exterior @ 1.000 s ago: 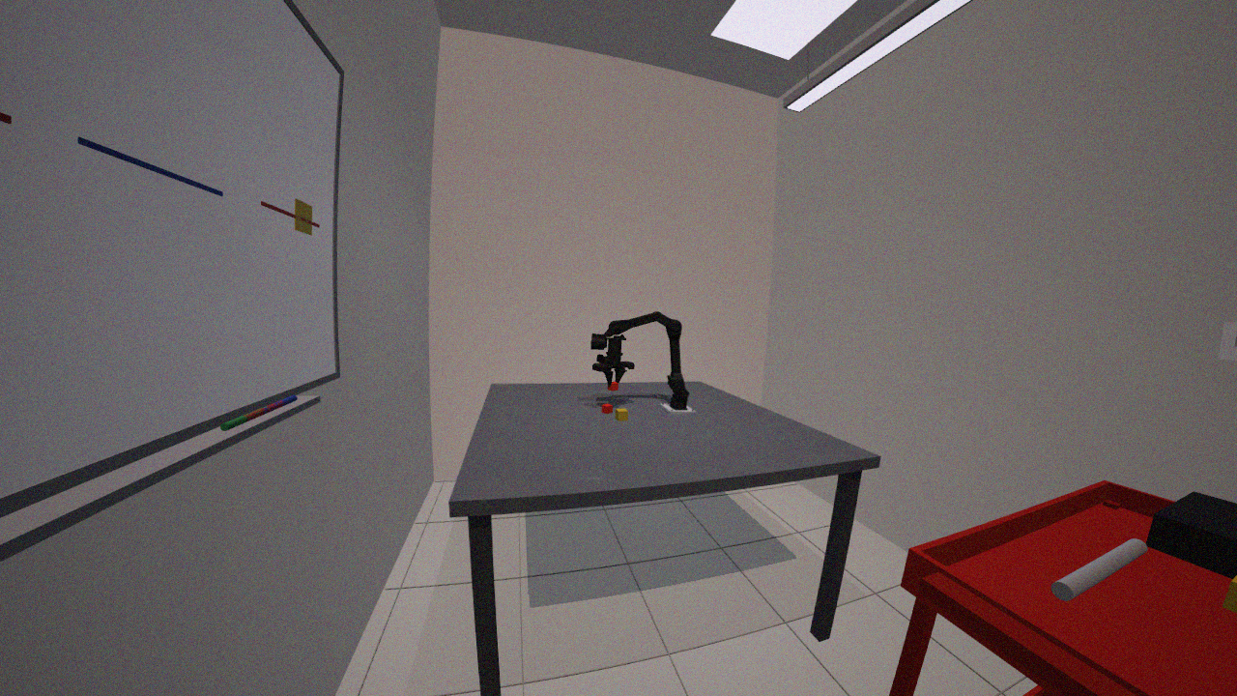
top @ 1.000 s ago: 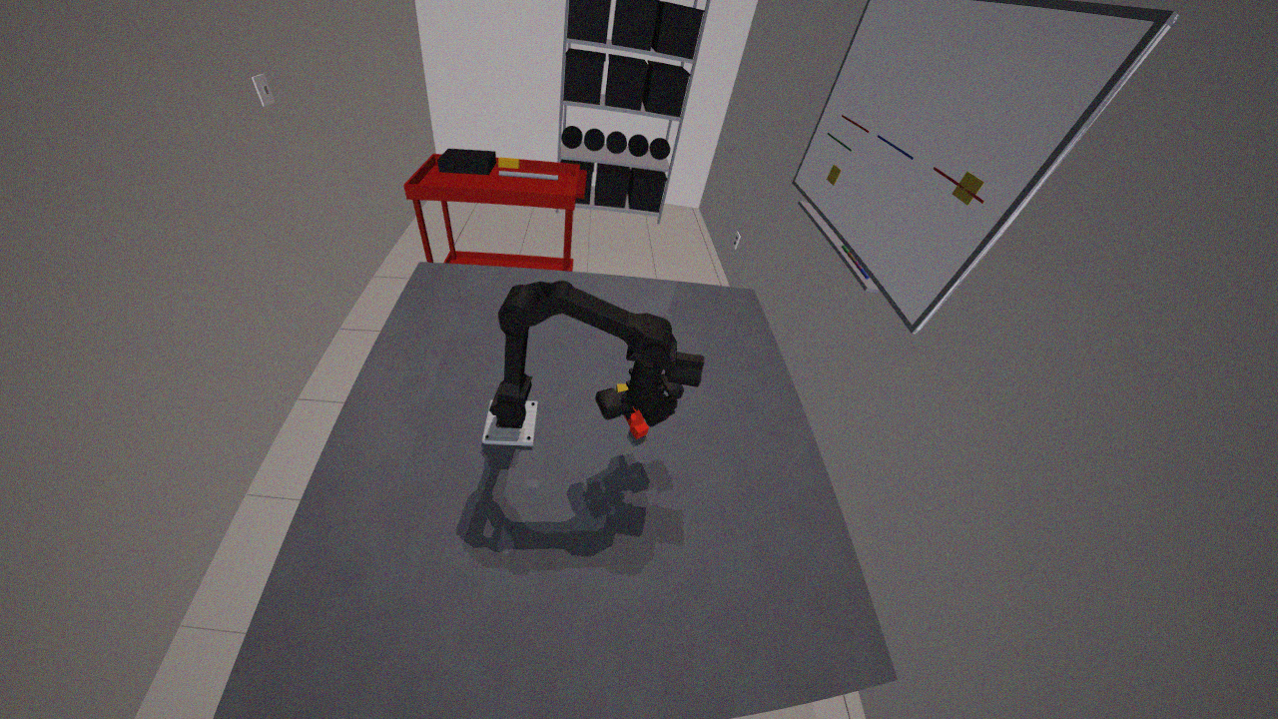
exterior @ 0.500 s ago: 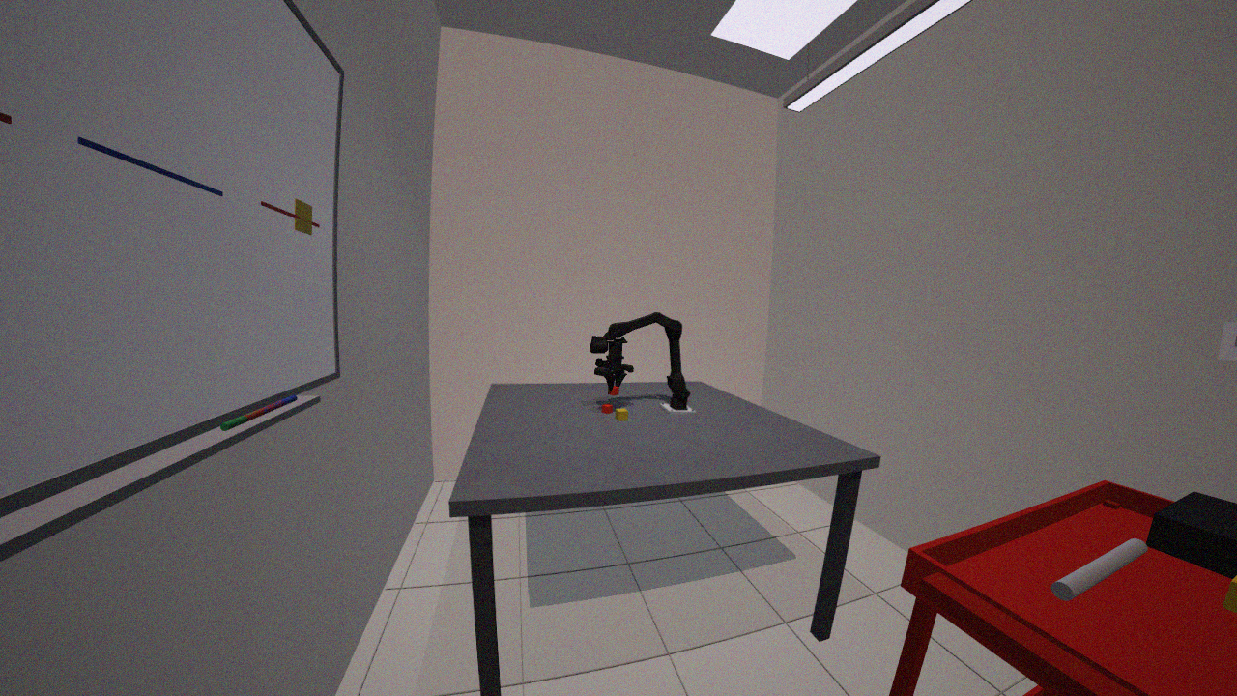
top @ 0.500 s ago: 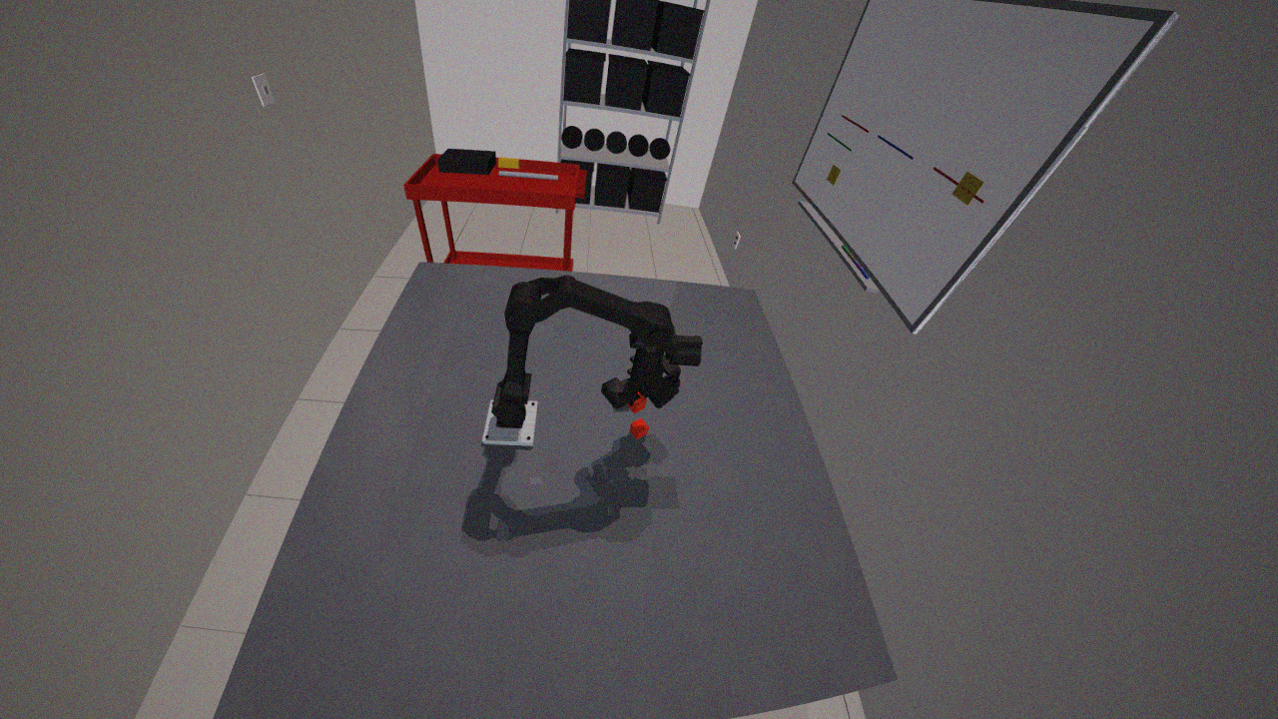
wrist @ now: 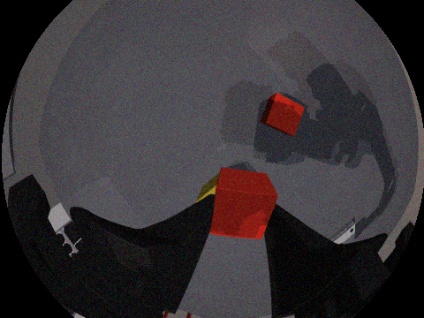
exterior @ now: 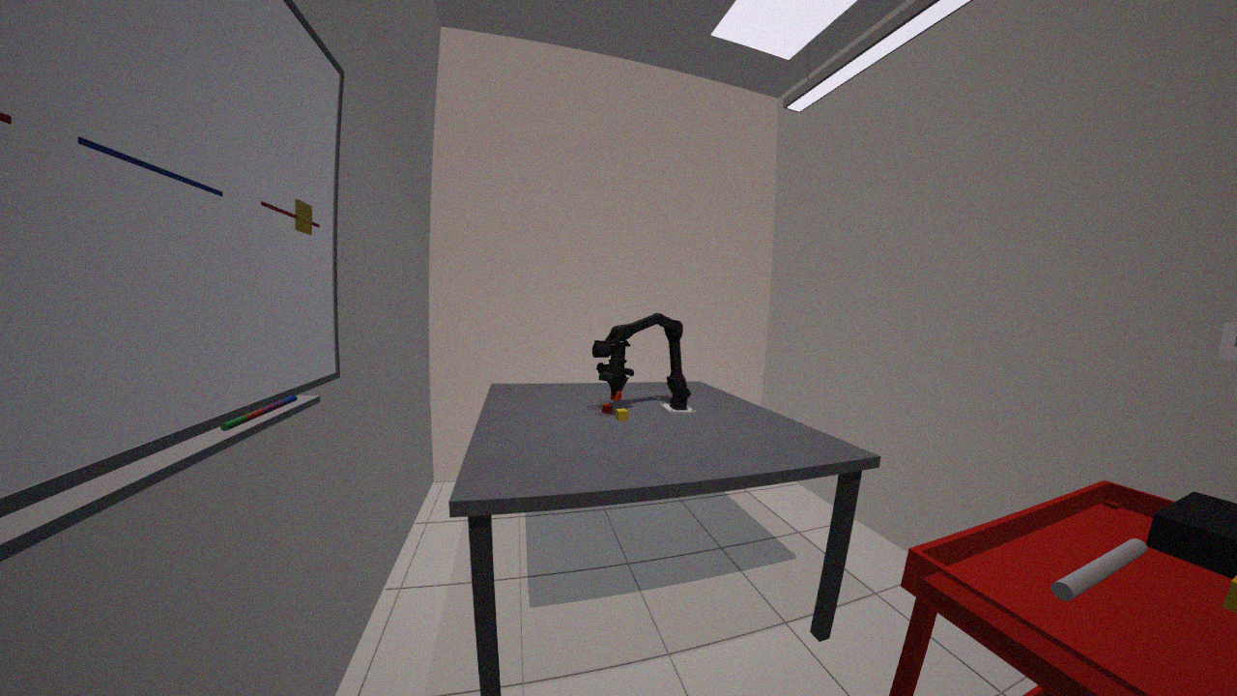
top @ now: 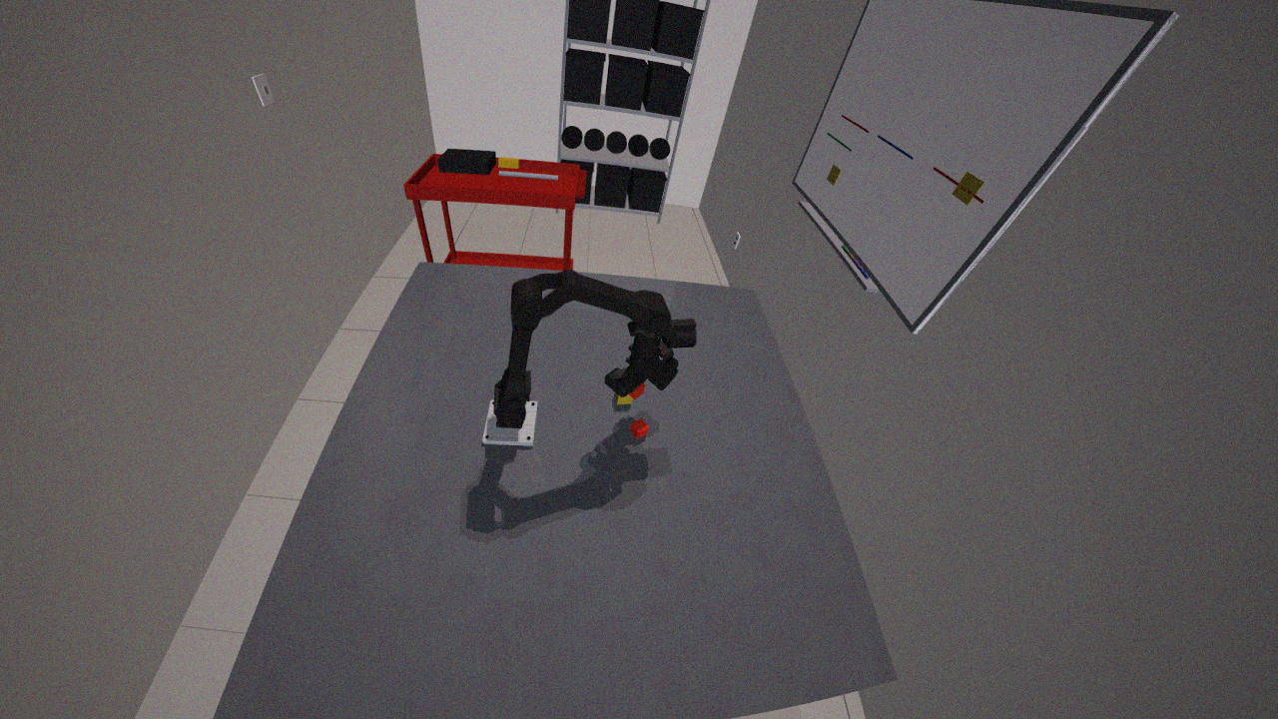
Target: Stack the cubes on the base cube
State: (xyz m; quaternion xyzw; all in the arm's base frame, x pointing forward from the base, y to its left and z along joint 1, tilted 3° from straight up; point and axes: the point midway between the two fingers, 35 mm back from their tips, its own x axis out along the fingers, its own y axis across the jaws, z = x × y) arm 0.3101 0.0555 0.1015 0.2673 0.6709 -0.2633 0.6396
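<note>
Now: gripper tip 2 cm past the yellow base cube, 3 cm to the right of it and 7 cm above it.
</note>
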